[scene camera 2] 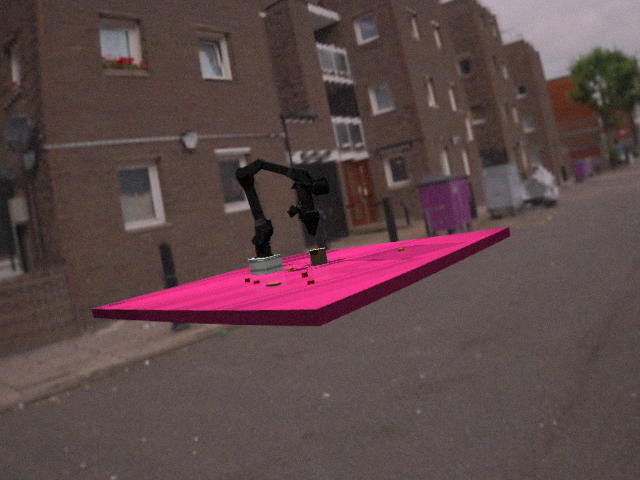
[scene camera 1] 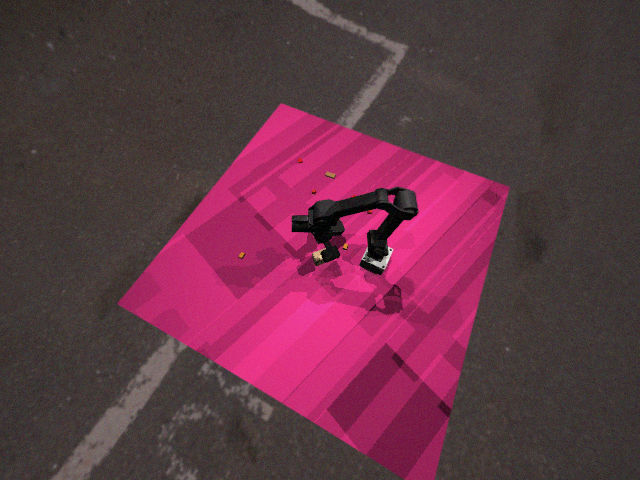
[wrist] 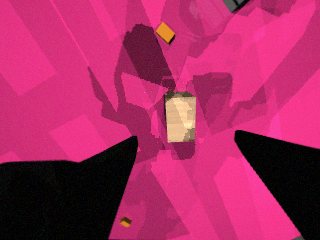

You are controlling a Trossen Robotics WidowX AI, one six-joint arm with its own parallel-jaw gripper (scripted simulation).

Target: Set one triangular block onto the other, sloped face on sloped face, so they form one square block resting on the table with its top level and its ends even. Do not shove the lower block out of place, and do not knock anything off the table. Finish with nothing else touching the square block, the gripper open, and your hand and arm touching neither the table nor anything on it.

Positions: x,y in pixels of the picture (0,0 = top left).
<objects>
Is the gripper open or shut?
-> Open.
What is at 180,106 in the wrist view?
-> A wood-grained block.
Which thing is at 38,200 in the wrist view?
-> The gripper.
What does the gripper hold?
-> Nothing.
</objects>
